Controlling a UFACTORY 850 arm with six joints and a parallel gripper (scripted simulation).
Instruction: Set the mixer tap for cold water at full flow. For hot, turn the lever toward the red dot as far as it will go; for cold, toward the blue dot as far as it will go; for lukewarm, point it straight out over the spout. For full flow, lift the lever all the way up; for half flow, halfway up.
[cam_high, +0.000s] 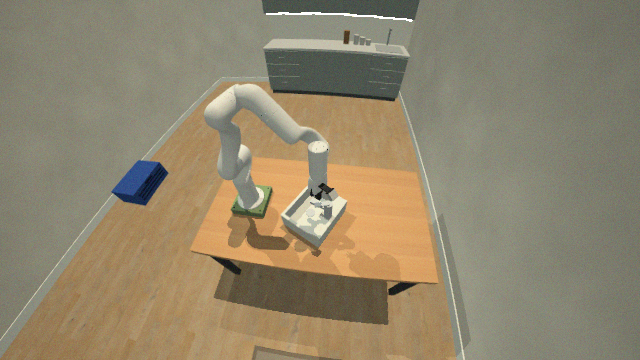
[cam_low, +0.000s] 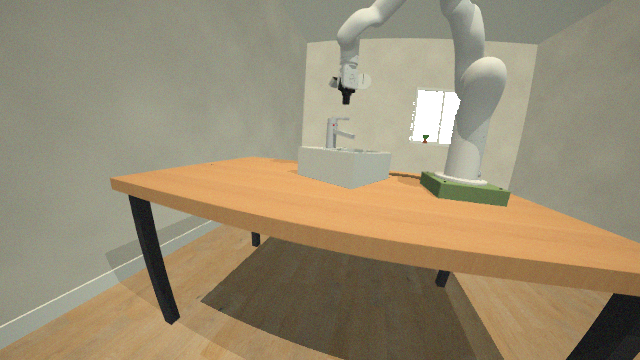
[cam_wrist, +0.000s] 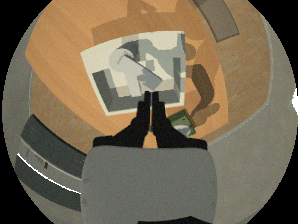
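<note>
Now: the grey lever 20 mm ahead of my hand and 90 mm below it. The rest, counted from my hand: white basin: 40 mm behind, 80 mm to the left, 320 mm below.
</note>
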